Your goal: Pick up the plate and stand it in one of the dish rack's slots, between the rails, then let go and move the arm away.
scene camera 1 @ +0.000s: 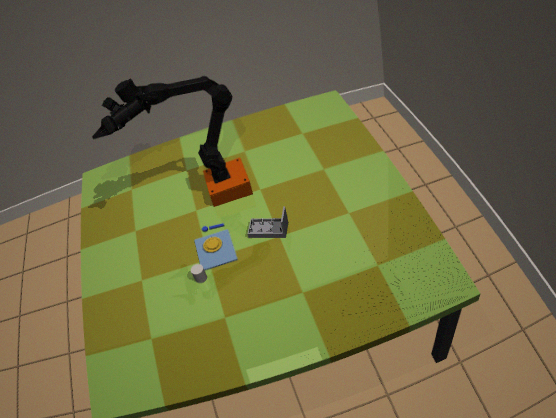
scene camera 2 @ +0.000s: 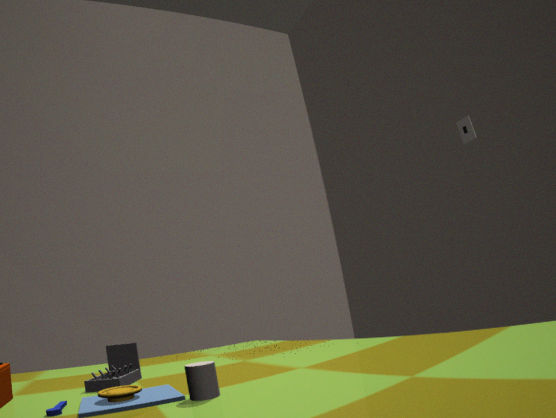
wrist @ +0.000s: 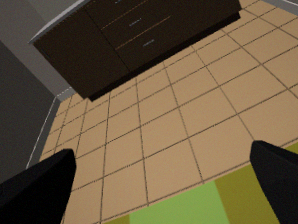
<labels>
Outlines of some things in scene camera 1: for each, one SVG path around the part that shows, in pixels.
My gripper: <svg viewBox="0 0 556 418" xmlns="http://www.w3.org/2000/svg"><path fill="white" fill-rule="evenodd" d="M126 105L118 104L112 98L106 98L103 101L102 106L111 110L111 116L105 116L101 120L101 127L92 136L93 140L111 135L123 128L129 120L134 118Z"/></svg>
A grey dish rack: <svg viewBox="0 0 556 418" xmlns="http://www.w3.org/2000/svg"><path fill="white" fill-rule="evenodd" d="M285 207L283 207L281 218L251 219L247 233L248 238L286 238L288 218Z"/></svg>
</labels>
